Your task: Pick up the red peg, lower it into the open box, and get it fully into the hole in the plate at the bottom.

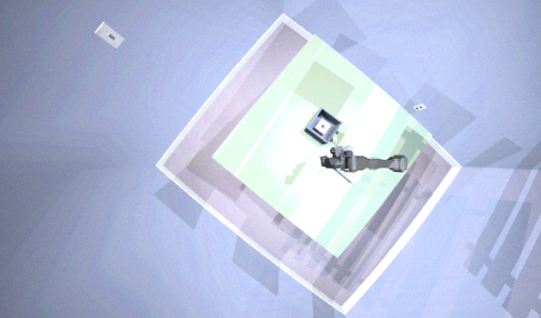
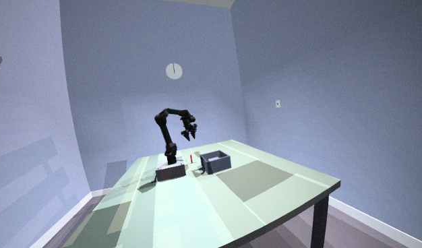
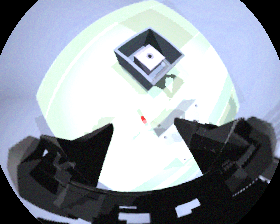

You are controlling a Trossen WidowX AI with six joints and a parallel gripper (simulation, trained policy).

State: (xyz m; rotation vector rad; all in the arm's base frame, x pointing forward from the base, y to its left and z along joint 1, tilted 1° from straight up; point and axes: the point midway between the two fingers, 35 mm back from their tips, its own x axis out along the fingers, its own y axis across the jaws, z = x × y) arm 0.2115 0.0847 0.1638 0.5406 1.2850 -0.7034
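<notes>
My gripper tip is 18 cm above the red peg, 3 cm past it and 1 cm to the right of it. The rest, counted from my gripper tip: plate 20 cm to the right, 17 cm below, 10 cm ahead; box 20 cm to the right, 19 cm below, 10 cm ahead.
</notes>
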